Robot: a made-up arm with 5 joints.
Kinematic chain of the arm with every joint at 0, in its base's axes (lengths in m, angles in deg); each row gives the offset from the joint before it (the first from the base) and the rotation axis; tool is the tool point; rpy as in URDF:
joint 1: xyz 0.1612 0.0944 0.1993 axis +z
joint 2: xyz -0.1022 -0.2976 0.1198 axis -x
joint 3: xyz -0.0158 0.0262 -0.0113 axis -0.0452 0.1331 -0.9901
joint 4: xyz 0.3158 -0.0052 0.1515 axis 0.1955 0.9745 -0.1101
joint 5: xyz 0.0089 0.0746 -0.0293 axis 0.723 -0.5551 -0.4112
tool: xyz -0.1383 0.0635 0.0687 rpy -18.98 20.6 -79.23
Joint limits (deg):
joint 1: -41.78..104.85
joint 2: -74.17..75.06
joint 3: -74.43..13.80
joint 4: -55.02..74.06
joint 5: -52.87..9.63
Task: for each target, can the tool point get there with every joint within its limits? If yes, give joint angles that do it. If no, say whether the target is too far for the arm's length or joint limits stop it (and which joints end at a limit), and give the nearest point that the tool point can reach.
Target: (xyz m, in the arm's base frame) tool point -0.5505 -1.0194 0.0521
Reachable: no: too far | nearest point -0.0071 -0.4909 0.4430 | short by 0.853 m
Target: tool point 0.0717 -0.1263 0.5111
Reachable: yes | joints -29.73 -50.43 -14.70 -43.26 -11.75
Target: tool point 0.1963 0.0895 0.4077
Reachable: yes | joints 11.68 29.42 -15.87 5.65 -30.64
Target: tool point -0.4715 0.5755 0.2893
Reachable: no: joint limits stop it (at a limit: joint 3, joint 4, joint 5) | nearest point -0.0394 0.2469 0.3031 | short by 0.543 m
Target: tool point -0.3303 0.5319 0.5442
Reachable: no: joint limits stop it (at a limit: joint 3, joint 4, joint 5) | nearest point -0.0163 0.2524 0.4537 | short by 0.430 m
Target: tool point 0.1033 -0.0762 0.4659
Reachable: yes | joints 54.52 7.12 -64.04 -8.32 1.01
